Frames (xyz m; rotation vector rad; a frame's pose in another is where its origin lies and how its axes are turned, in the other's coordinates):
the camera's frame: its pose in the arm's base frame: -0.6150 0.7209 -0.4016 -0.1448 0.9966 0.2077
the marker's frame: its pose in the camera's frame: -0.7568 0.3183 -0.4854 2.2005 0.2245 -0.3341
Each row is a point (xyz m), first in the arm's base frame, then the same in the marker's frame.
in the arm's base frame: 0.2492 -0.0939 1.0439
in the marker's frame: -0.7146 2.1288 0.0527
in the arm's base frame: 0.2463 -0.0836 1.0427
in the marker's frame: -0.7134 2.1219 0.0445
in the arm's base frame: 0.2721 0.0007 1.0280
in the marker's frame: -0.6869 2.1093 -0.0399
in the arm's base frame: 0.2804 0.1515 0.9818
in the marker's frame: -0.6290 2.0491 -0.1739
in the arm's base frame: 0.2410 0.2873 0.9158
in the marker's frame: -0.5639 1.9481 -0.2735
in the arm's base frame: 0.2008 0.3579 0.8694
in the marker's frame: -0.5229 1.8756 -0.3161
